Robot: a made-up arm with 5 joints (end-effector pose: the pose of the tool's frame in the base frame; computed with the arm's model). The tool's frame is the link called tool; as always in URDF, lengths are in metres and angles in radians. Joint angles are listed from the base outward.
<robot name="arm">
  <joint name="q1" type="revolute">
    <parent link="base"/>
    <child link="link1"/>
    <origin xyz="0 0 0.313" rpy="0 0 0"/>
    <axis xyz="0 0 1"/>
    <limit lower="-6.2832" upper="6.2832"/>
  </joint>
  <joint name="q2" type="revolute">
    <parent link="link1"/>
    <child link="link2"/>
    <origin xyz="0 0 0" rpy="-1.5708 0 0"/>
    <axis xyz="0 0 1"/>
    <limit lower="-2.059" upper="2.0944"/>
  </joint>
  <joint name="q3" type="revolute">
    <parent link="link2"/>
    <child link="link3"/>
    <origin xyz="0.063 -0.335 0" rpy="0 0 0"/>
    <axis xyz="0 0 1"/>
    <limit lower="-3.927" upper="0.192"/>
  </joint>
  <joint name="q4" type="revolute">
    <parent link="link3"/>
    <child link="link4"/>
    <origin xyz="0.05 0.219 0" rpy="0 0 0"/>
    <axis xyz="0 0 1"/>
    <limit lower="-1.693" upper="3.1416"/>
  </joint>
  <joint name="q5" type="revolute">
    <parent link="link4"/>
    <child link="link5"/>
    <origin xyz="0.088 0.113 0" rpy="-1.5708 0 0"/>
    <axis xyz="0 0 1"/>
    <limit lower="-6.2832" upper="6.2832"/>
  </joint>
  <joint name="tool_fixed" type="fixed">
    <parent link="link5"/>
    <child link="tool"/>
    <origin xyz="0 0 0" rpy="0 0 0"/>
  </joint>
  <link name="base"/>
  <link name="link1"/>
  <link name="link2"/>
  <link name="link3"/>
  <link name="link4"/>
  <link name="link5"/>
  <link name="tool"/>
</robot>
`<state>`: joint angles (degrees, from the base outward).
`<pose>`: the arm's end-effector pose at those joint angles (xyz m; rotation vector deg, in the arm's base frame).
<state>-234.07 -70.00 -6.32 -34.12 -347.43</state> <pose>-0.0038 0.0053 0.6055 -38.97 -59.28 -36.19</pose>
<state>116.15 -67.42 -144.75 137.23 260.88</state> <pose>0.1375 -0.2801 0.7142 40.96 -128.85 -102.49</pose>
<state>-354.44 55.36 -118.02 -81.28 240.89</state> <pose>0.5218 0.0508 0.5386 17.69 33.75 64.14</pose>
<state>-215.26 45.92 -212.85 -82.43 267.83</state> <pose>-0.1213 0.0857 0.6829 -39.96 73.74 -108.69</pose>
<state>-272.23 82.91 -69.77 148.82 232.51</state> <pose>0.0086 0.2203 0.1474 7.10 -22.33 138.83</pose>
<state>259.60 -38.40 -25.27 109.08 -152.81</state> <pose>-0.0074 -0.0404 0.4203 -125.27 -61.65 -34.83</pose>
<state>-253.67 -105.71 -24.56 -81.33 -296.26</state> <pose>0.0953 -0.3253 0.5128 29.48 11.49 -9.68</pose>
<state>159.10 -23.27 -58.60 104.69 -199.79</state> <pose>-0.1744 0.0666 0.5259 169.10 -1.64 32.00</pose>
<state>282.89 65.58 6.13 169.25 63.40</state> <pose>0.0435 -0.1900 0.4097 28.98 -80.73 144.68</pose>
